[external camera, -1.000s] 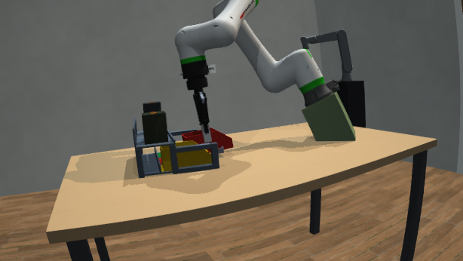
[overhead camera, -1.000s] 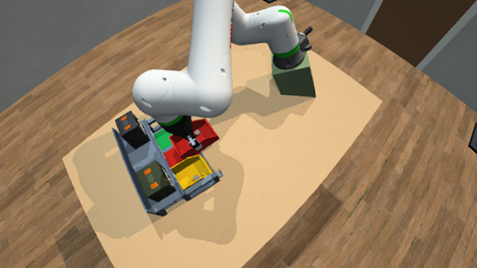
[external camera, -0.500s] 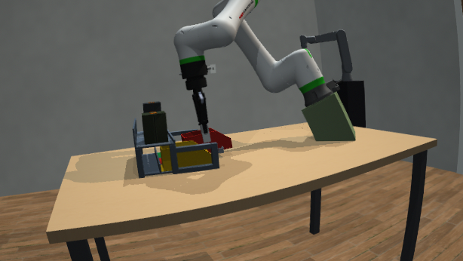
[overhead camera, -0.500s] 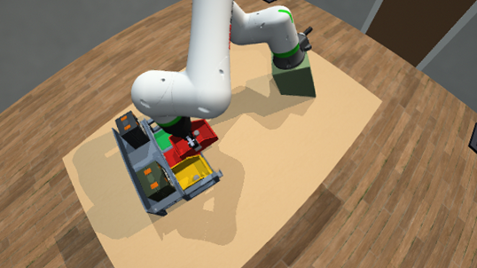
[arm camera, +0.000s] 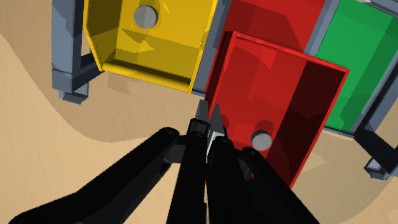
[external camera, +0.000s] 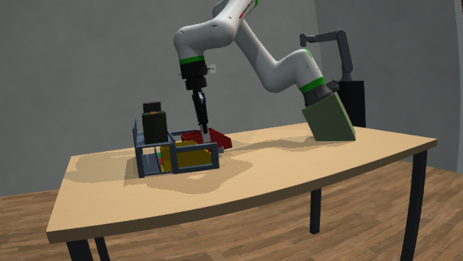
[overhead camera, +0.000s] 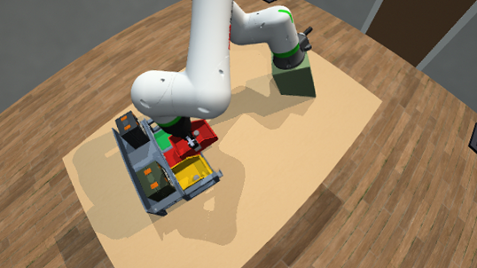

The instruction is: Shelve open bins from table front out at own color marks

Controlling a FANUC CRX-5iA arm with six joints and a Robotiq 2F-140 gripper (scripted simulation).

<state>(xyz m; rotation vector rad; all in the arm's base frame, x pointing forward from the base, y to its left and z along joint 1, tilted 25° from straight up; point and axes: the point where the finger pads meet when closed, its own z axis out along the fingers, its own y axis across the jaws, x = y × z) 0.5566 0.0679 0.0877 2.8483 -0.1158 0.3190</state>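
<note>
Now: hand 10 mm past the red bin, 50 mm to the left of it and 40 mm above it. Round my hand: yellow bin: 100 mm ahead, 60 mm to the left, 60 mm below.
</note>
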